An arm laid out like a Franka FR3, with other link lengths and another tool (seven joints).
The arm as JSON. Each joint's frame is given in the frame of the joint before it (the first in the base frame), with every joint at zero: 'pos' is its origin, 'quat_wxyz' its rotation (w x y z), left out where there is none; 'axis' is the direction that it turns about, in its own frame. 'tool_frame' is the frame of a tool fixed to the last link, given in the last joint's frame.
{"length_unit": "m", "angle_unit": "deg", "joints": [
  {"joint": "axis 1", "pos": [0.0, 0.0, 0.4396], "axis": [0.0, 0.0, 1.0]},
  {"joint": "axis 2", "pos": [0.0, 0.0, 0.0], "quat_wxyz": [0.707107, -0.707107, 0.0, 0.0], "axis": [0.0, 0.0, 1.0]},
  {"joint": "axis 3", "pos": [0.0, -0.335, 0.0], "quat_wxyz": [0.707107, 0.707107, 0.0, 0.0], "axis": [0.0, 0.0, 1.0]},
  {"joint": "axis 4", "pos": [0.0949, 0.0, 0.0], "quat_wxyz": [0.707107, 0.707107, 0.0, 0.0], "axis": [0.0, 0.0, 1.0]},
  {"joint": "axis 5", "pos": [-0.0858, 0.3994, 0.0], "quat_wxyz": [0.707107, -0.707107, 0.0, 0.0], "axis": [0.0, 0.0, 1.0]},
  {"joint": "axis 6", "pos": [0.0, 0.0, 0.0], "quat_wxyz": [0.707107, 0.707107, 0.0, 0.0], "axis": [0.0, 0.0, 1.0]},
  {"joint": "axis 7", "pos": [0.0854, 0.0, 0.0], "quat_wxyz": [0.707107, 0.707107, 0.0, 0.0], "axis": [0.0, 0.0, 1.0]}
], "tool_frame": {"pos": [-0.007, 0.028, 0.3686], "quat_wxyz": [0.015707, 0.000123, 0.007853, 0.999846]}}
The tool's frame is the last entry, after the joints.
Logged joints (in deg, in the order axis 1, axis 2, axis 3, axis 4, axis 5, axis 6, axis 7), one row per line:
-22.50, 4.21, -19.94, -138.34, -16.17, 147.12, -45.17
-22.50, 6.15, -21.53, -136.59, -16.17, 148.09, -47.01
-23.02, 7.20, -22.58, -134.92, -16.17, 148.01, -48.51
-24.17, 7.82, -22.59, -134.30, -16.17, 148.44, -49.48
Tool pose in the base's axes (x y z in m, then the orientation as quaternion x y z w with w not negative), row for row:
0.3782, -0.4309, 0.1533, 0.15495, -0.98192, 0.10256, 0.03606
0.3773, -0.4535, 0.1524, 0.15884, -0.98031, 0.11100, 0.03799
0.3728, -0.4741, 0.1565, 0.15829, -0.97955, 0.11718, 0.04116
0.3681, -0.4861, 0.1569, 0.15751, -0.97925, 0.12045, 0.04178
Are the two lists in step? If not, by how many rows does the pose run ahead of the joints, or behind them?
They are in step.
